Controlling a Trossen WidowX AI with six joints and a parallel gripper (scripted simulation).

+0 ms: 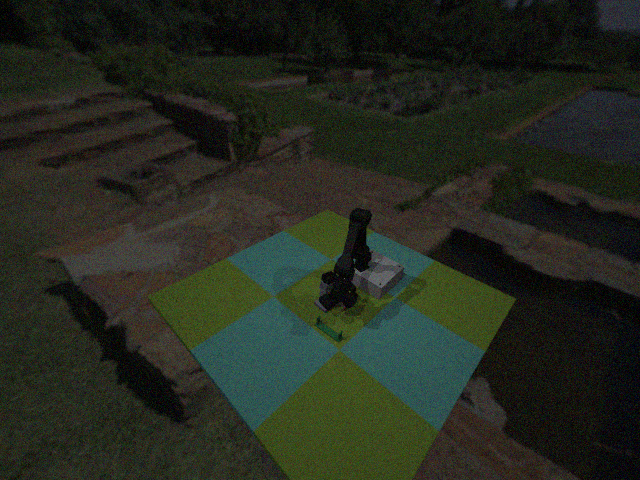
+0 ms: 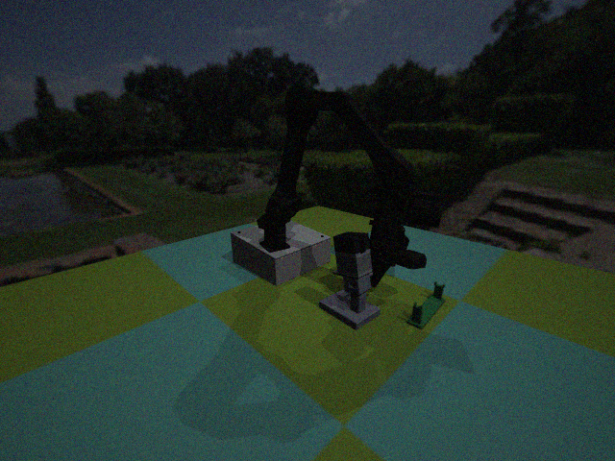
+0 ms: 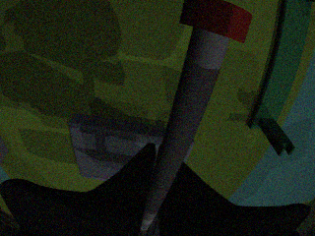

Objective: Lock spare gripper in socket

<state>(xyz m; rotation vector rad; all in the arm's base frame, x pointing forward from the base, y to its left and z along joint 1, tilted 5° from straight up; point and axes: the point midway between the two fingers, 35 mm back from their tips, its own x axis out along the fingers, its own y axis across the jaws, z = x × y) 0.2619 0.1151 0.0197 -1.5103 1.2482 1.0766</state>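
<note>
My gripper tip is now 60 mm to the left of the socket. From my gripper tip the other things lie so: spare gripper (60 mm to the right, 80 mm above); green pin rest (90 mm ahead, 80 mm to the left, 20 mm below).
</note>
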